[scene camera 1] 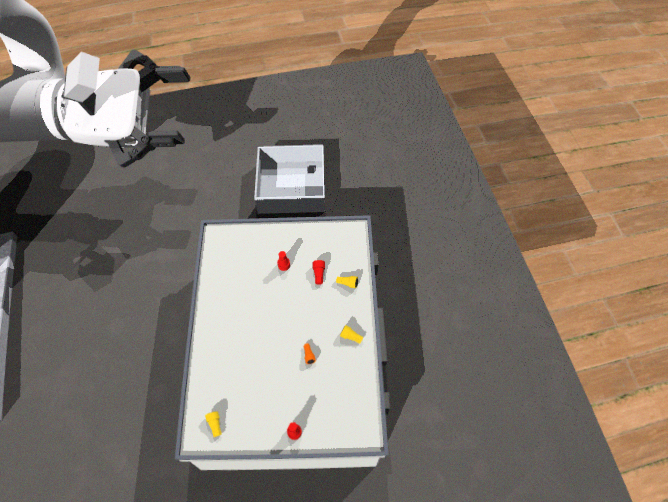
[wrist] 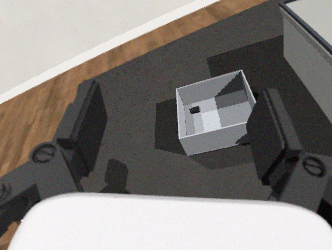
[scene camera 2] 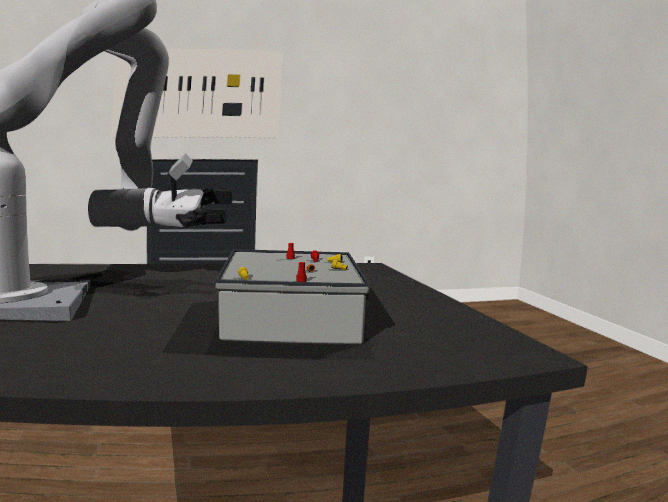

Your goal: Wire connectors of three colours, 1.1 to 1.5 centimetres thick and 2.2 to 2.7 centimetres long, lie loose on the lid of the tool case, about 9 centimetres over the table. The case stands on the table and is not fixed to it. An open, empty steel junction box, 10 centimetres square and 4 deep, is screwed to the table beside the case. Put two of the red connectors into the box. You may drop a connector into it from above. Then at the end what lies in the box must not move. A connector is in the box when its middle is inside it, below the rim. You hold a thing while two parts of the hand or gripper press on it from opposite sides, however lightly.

my gripper: scene camera 1 184, 105; wrist; scene camera 2
same spot on my gripper: [wrist: 53, 167] = [scene camera 2: 208, 191]
